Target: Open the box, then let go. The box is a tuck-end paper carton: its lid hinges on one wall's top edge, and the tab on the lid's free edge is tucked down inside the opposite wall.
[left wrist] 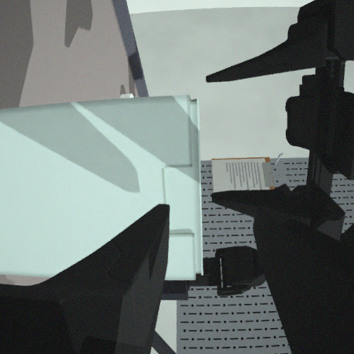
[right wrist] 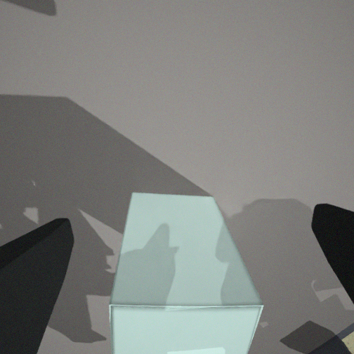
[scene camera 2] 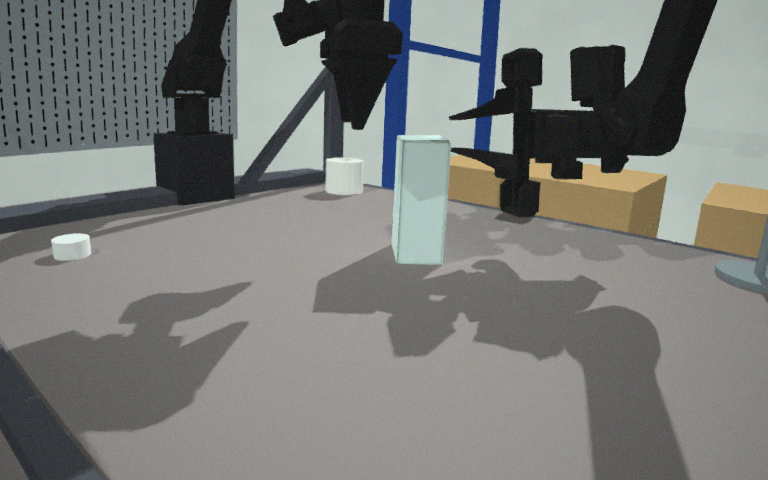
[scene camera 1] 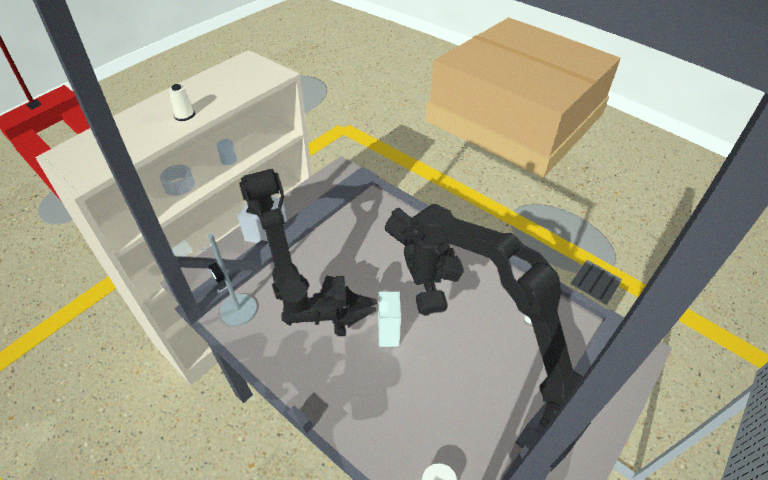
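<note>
The pale green box stands upright on the table. Its lid lies flat across the top. The left wrist view shows a rectangular cutout in the wall under the lid's edge; whether the tab is fully tucked is unclear. My left gripper is partly open and empty, held sideways with its fingertips close beside the box's top; contact is unclear. My right gripper is wide open and empty, pointing down above the box's level, off to one side.
A white cylinder stands on the table. A low white disc lies at the left in scene camera 2. A stand with a round grey base and a shelf unit are at the left in scene camera 1.
</note>
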